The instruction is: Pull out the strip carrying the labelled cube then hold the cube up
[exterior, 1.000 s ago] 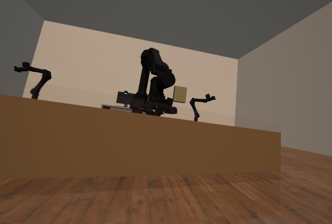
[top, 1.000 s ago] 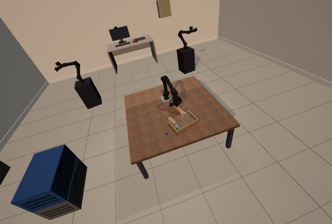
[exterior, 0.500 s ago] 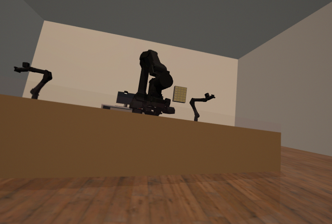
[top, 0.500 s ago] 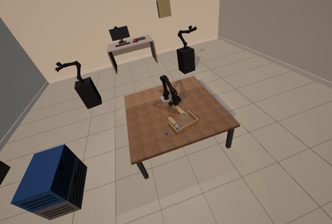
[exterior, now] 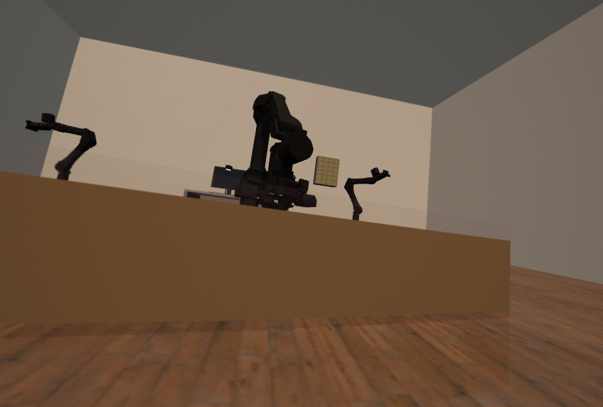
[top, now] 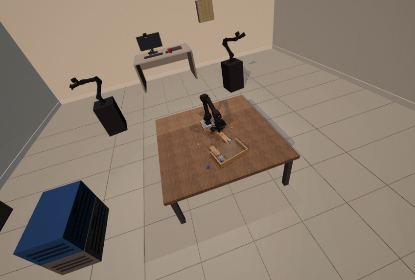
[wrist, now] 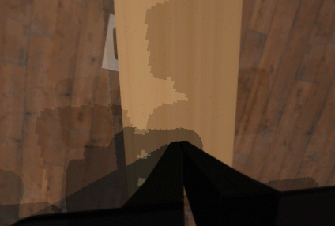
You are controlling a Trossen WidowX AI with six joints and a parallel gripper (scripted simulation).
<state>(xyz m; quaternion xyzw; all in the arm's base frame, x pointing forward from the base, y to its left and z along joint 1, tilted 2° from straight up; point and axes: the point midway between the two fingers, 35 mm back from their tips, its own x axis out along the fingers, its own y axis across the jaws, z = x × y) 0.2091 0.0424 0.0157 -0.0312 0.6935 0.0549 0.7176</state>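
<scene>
Now: gripper tip 10 cm short of the plain strip and 1 cm to the right of it. From my gripper tip the other things lie so: blue item (39 cm ahead, 32 cm to the right).
</scene>
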